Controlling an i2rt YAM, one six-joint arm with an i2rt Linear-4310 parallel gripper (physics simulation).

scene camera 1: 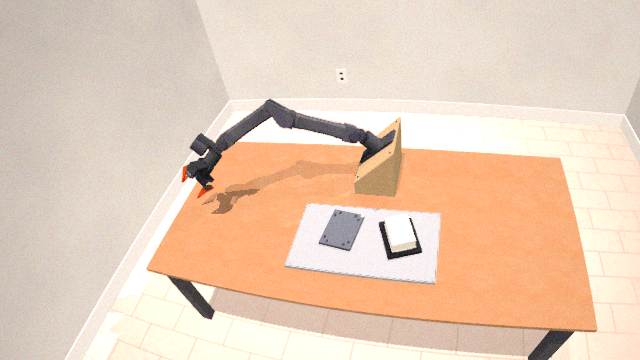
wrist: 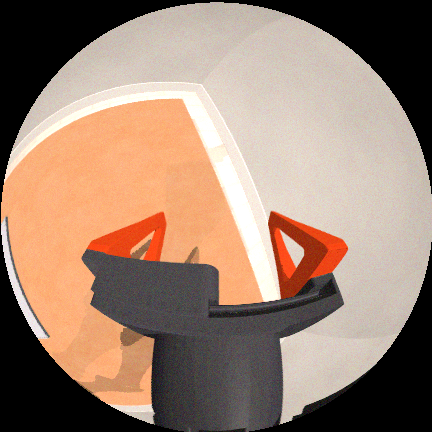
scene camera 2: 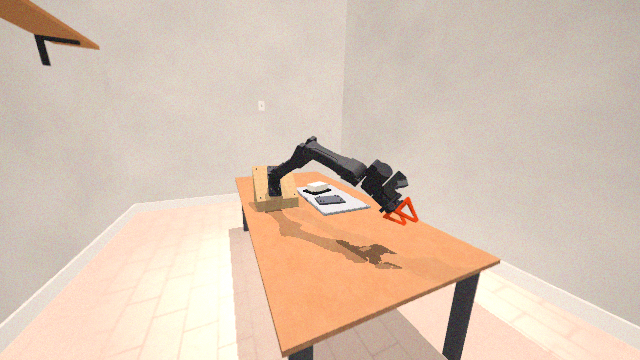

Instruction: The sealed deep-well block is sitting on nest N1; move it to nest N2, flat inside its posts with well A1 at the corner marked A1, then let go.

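Places are measured from the arm's base along level axes (x back, y left, z down), in millimetres.
Where they show: gripper, fingertip midpoint: [scene camera 1: 190,190] [wrist: 216,216] [scene camera 2: 411,223]; arm's base at its link origin: [scene camera 1: 378,147] [scene camera 2: 274,180].
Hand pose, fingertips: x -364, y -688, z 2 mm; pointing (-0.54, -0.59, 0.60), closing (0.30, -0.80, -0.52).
Observation:
Things, the pixels of their top centre, and the offset from my fingertips. "spot": a spot on its surface instead. Level surfaces: height alone.
- white sealed block at its top centre: [scene camera 1: 399,228] [scene camera 2: 317,183] dz +76, dx +47, dy +837 mm
- black nest N1 at a spot on its surface: [scene camera 1: 391,254] spot: dz +117, dx -36, dy +826 mm
- Nest N2 at its top centre: [scene camera 1: 341,226] [scene camera 2: 329,197] dz +108, dx +39, dy +623 mm
- pale mat at its surface level: dz +130 mm
- wooden table at its surface level: dz +143 mm
The white sealed block [scene camera 1: 401,232] [scene camera 2: 317,186] sits on the black nest N1 [scene camera 1: 391,254], at the right of the pale mat in scene camera 1. Nest N2 [scene camera 1: 341,230] [scene camera 2: 330,200] is a flat dark grey plate with small posts near its corners. It lies bare on the mat, left of N1 in scene camera 1. The A1 mark and well A1 are too small to make out. My gripper [scene camera 1: 191,188] [scene camera 2: 410,222] [wrist: 216,216] is open and empty, above the table's left end in scene camera 1, far from both nests. Neither nest shows in the wrist view.
The pale mat [scene camera 1: 367,250] [scene camera 2: 350,204] [wrist: 28,310] lies on the wooden table [scene camera 1: 500,240] [scene camera 2: 320,300] [wrist: 100,175]. The arm's wedge-shaped wooden base [scene camera 1: 377,182] [scene camera 2: 277,204] stands behind the mat in scene camera 1. A wall shelf [scene camera 2: 45,22] shows at the upper left of scene camera 2.

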